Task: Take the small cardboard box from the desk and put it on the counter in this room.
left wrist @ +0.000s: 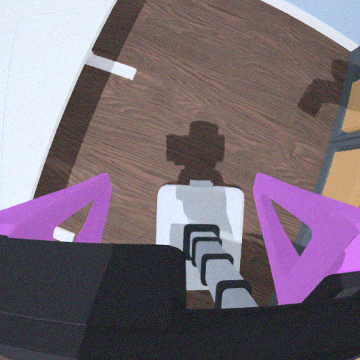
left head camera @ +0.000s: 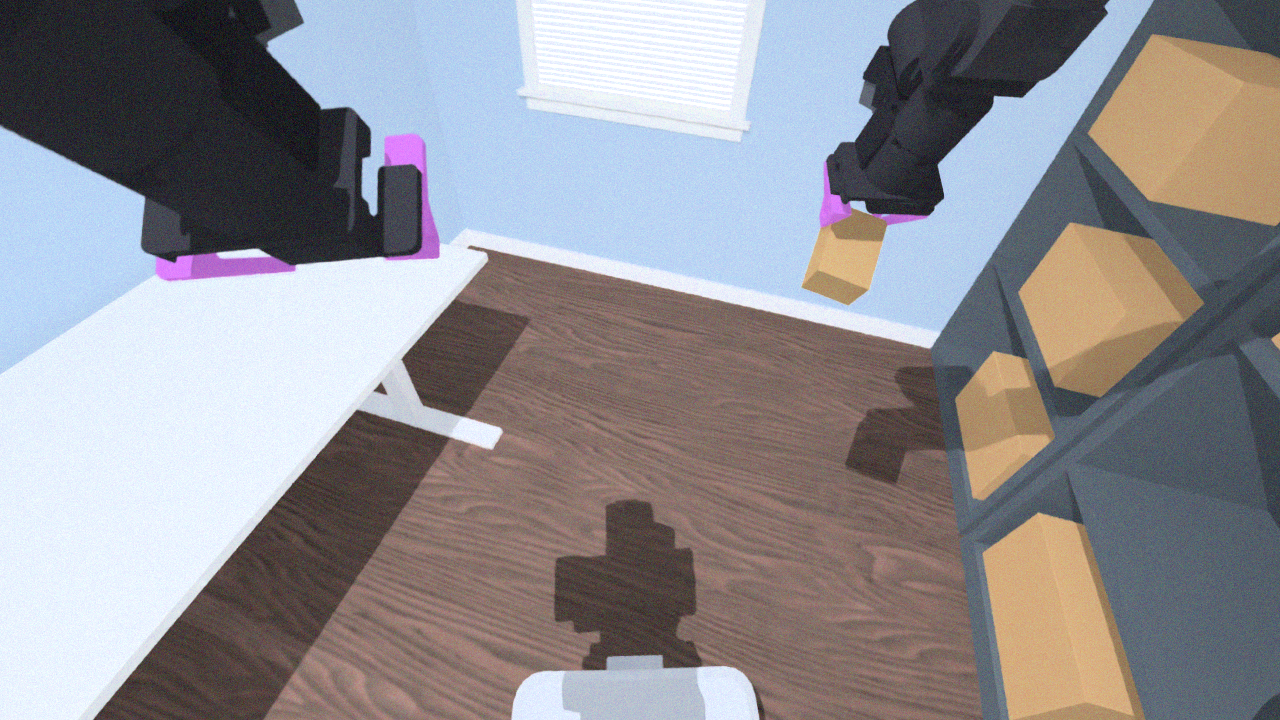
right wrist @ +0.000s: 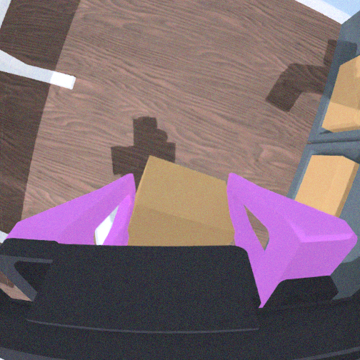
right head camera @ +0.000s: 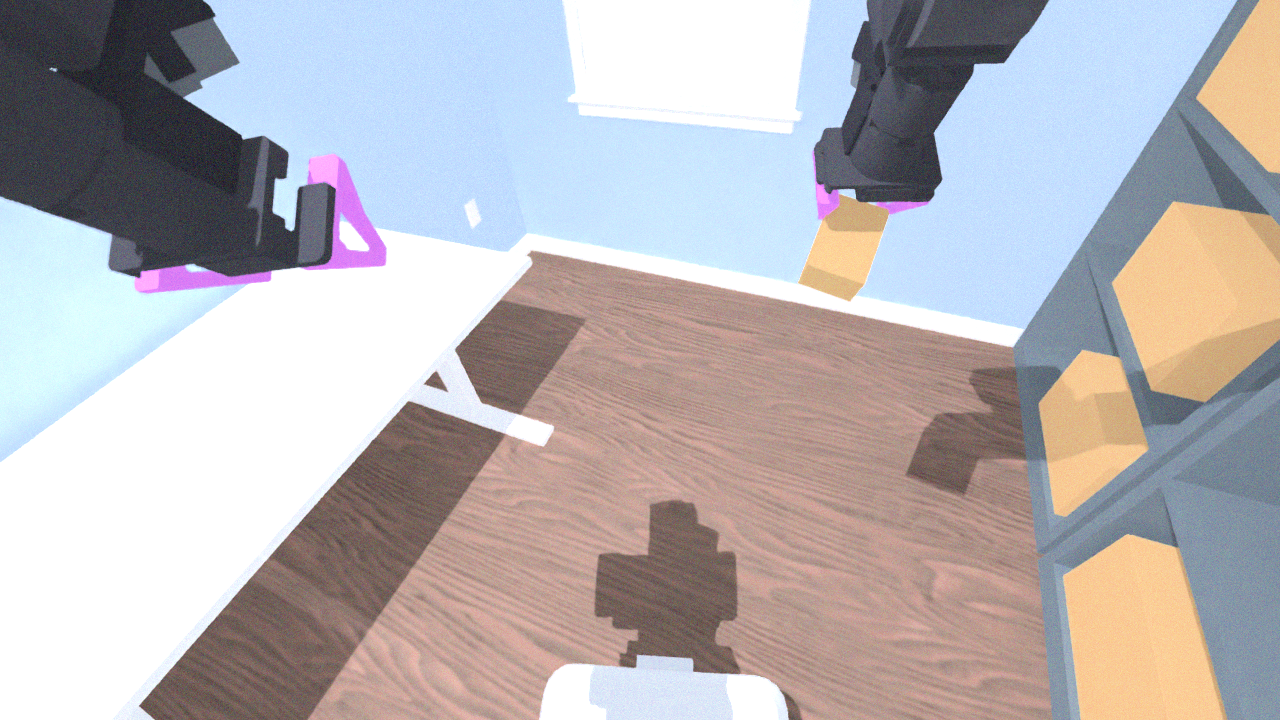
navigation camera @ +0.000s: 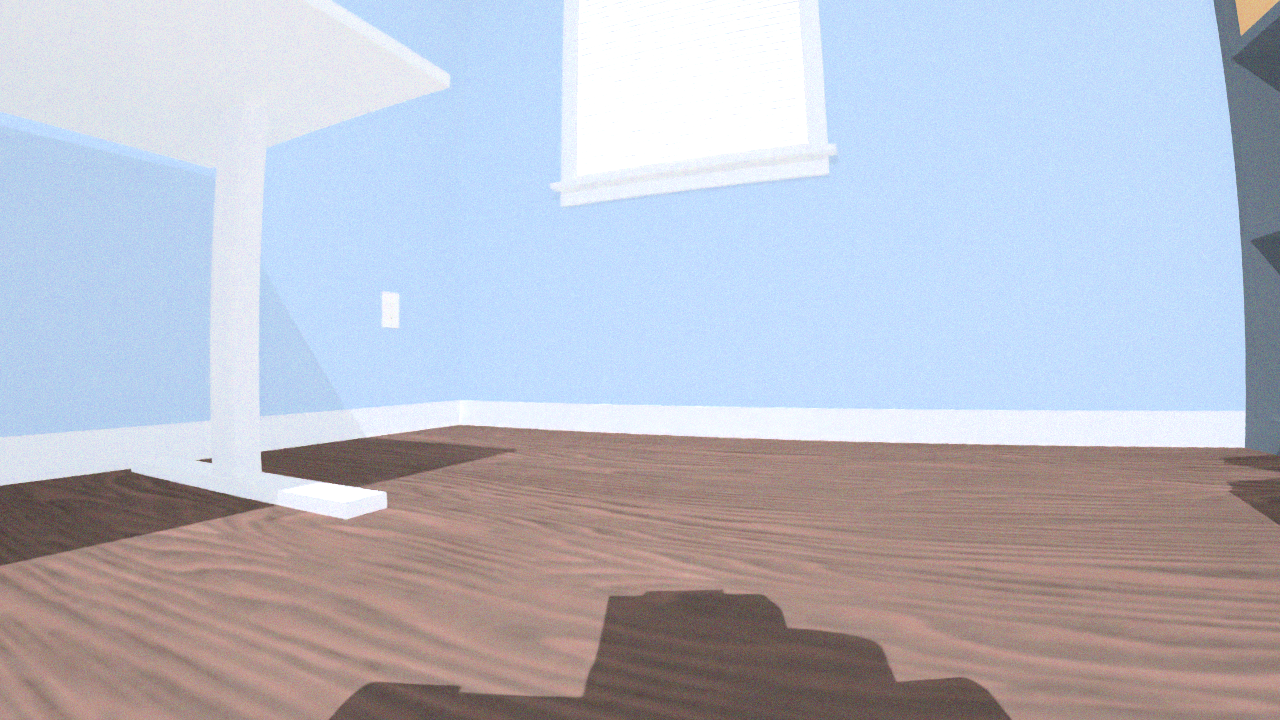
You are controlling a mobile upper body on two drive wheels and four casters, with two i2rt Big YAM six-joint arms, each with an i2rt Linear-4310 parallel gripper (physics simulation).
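Places are measured from the left arm's base along level axes (x back, y right, z up), in metres.
Pixels of known places: left gripper, between the fingertips: (left head camera: 365, 255) (right head camera: 325, 264); right gripper, between the fingertips: (left head camera: 846, 223) (right head camera: 848, 213).
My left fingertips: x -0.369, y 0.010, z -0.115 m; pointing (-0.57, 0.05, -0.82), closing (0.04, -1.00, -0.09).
Note:
For each thing: its top centre in the pictures, then the offset to it from my left fingertips. "spot": a spot on its surface instead. Level surfaces: height alone.
- small cardboard box, centre of its top: (right head camera: 853, 208) (left head camera: 858, 218) dy +0.431, dx -0.189, dz -0.073 m
- dark grey shelf unit, a spot on its surface: (right head camera: 1054, 608) (left head camera: 976, 582) spot: dy +1.242, dx -0.172, dz -1.238 m
- Brown wood floor, height of its surface: dz -1.295 m
The small cardboard box (left head camera: 841, 261) (right head camera: 843, 248) (right wrist: 182, 200) is tan and hangs tilted in the air from my right gripper (left head camera: 866, 217) (right head camera: 854, 204) (right wrist: 180, 181), which is shut on it. The box's upper end is partly hidden by the gripper. My left gripper (left head camera: 340, 257) (right head camera: 286, 268) (left wrist: 181, 180) is wide open and empty, at the upper left of both head camera views. A white desk (left head camera: 223, 385) (right head camera: 223, 429) (left wrist: 45, 75) (navigation camera: 179, 71) with T-shaped feet stands along the left. No surface that I can tell is the counter shows.
A dark grey shelf unit (left head camera: 973, 591) (right head camera: 1054, 608) (navigation camera: 1257, 179) with several larger cardboard boxes stands close on the right. A blue wall with a window (left head camera: 640, 53) (navigation camera: 689, 89) is ahead. Brown wood floor (left head camera: 733, 420) (navigation camera: 805, 537) lies between desk and shelves.

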